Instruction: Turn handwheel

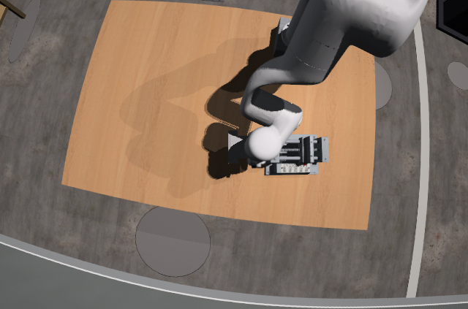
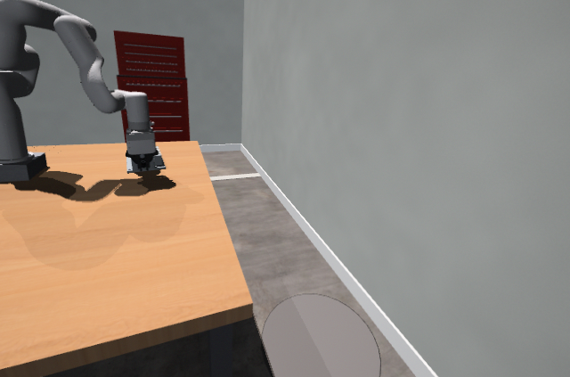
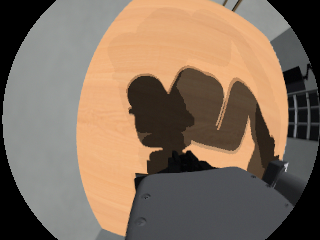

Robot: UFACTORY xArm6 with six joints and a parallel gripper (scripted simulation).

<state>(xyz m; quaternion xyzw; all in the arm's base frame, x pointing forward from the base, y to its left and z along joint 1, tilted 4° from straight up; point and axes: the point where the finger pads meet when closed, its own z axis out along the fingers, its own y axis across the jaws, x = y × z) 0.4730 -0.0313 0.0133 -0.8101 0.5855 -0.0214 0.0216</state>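
Now: the black handwheel 2 cm to the left of my hand, 1 cm behind it and 1 cm above it. Also, from my hand: stop: 18 cm to the left, 5 cm behind, 4 cm above.
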